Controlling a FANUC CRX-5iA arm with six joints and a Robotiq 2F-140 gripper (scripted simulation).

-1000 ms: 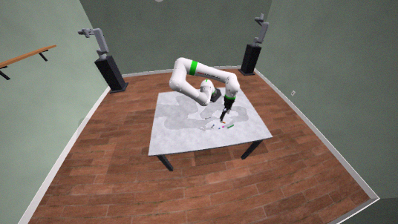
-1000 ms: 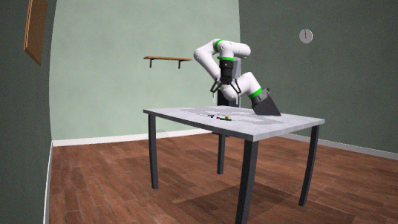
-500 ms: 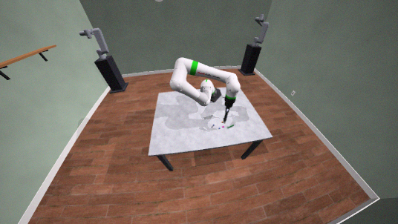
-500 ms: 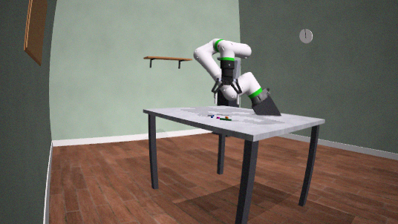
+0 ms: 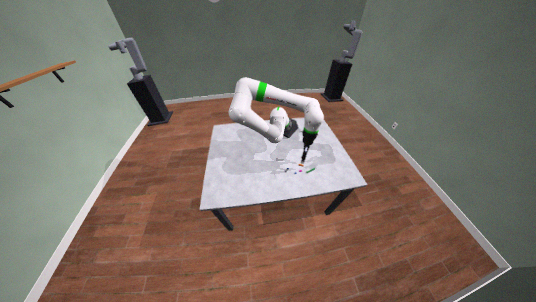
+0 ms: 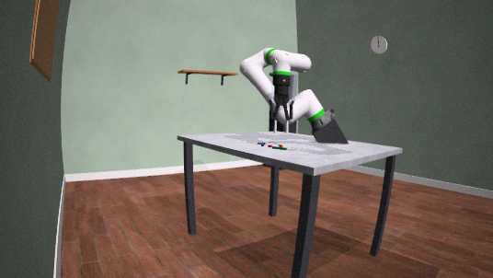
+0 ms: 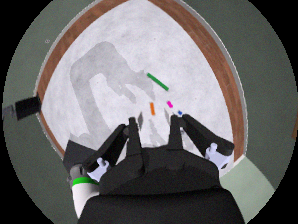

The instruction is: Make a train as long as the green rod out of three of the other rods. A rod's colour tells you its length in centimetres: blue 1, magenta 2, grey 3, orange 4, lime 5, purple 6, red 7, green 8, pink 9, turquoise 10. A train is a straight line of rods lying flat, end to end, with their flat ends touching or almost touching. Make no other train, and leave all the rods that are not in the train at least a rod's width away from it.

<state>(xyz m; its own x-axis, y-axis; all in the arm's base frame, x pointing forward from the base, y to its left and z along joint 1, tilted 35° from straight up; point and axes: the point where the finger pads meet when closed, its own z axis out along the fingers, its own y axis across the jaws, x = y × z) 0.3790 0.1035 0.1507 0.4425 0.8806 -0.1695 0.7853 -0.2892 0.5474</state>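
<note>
My hand is 100 mm above the orange rod. Also, from my hand: green rod 60 mm ahead, 60 mm to the left, 100 mm below; grey rod 20 mm ahead, 130 mm to the right, 100 mm below; magenta rod 50 mm ahead, 20 mm to the right, 100 mm below.
</note>
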